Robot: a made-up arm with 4 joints.
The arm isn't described. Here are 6 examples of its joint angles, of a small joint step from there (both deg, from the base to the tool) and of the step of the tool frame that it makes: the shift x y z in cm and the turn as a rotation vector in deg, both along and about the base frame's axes.
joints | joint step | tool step
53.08 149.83 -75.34 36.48 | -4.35 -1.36 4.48 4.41 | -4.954 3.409 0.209 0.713 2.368 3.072
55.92 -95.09 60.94 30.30 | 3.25 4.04 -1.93 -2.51 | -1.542 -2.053 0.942 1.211 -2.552 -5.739
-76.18 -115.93 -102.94 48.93 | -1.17 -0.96 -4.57 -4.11 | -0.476 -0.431 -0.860 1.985 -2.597 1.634
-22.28 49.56 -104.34 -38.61 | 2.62 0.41 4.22 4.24 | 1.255 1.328 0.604 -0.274 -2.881 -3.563
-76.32 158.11 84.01 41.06 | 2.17 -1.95 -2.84 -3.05 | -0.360 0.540 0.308 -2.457 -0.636 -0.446
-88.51 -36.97 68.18 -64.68 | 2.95 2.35 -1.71 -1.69 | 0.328 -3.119 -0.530 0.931 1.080 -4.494
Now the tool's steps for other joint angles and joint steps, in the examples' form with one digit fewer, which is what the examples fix.
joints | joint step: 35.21 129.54 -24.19 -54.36 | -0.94 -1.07 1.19 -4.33
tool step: -1.41 1.48 1.41 -5.06 -1.72 2.13
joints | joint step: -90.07 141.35 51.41 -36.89 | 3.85 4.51 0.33 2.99
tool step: -2.33 5.94 0.49 0.05 4.42 -6.80
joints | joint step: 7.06 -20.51 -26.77 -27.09 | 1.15 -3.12 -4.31 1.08
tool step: 1.17 -0.41 -1.23 -6.21 -1.01 1.46
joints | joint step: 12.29 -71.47 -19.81 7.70 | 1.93 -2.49 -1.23 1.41
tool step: 1.49 0.09 -0.18 -2.11 -1.75 0.50
